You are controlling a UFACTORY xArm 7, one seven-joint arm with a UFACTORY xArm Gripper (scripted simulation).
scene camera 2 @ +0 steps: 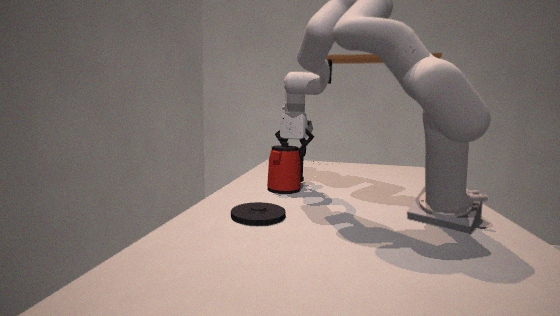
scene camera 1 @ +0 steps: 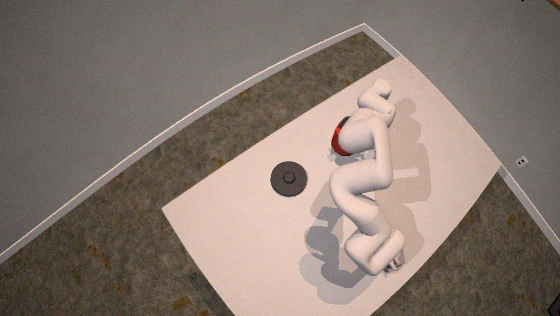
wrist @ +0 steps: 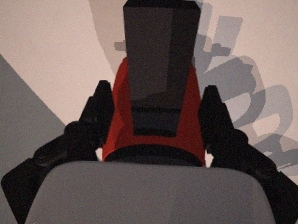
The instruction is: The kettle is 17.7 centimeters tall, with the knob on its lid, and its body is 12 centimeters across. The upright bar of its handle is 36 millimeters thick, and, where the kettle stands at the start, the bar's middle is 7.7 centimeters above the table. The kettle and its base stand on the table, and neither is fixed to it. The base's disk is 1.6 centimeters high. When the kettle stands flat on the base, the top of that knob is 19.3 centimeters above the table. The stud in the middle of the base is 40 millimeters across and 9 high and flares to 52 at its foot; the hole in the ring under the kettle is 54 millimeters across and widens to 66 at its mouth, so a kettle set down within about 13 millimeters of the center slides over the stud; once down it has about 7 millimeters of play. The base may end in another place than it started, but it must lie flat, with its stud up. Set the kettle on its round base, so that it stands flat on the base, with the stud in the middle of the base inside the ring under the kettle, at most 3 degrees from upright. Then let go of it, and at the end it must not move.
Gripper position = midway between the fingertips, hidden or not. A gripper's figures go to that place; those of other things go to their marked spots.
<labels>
My gripper (scene camera 2: 293, 155) is 1.15 m from the lens. A red kettle (scene camera 2: 285, 172) is 1.04 m from the lens. A round black base (scene camera 2: 256, 213) is 0.81 m from the lens. The marked spots on the red kettle and the round black base are 0.28 m apart.
</labels>
